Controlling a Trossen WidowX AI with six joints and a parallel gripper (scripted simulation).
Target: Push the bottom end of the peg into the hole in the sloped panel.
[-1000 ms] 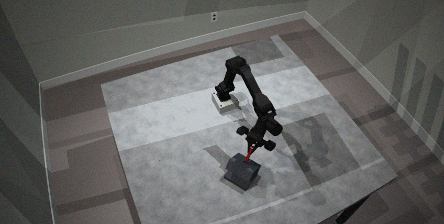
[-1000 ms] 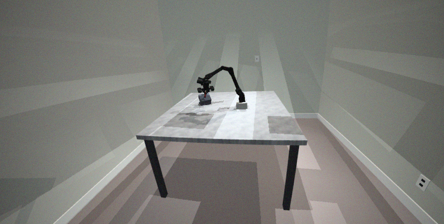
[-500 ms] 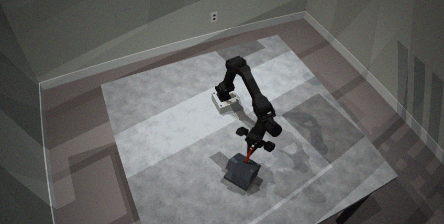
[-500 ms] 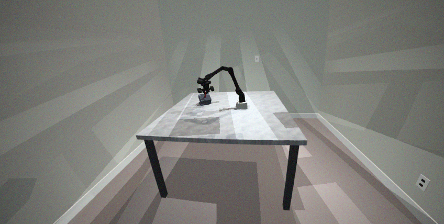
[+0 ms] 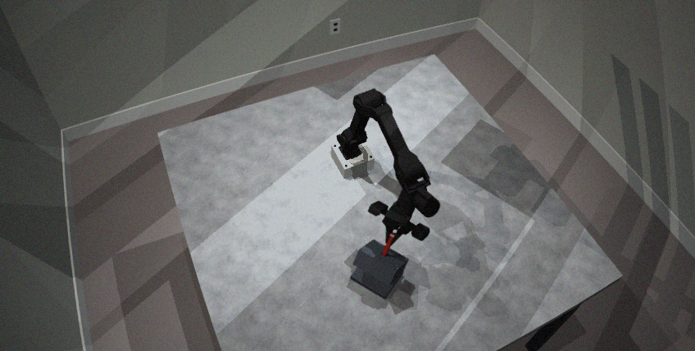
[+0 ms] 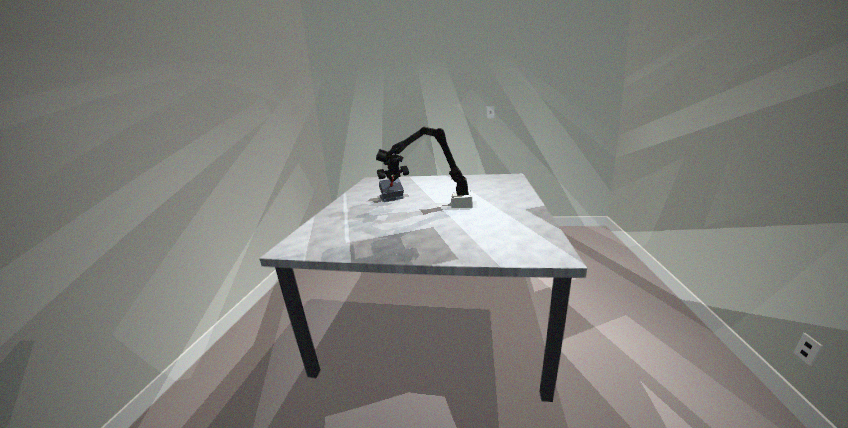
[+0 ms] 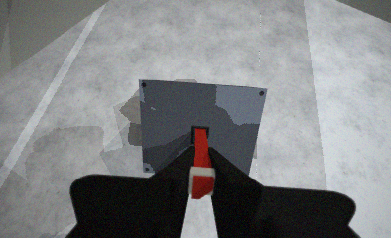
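Now: gripper tip 50 mm above the sloped grey panel, 30 mm to the left of it and 20 mm short of it. Round my gripper tip: red peg: 10 mm to the left, 10 mm above; then flat dark foot: 120 mm below, 40 mm to the right, 30 mm ahead.
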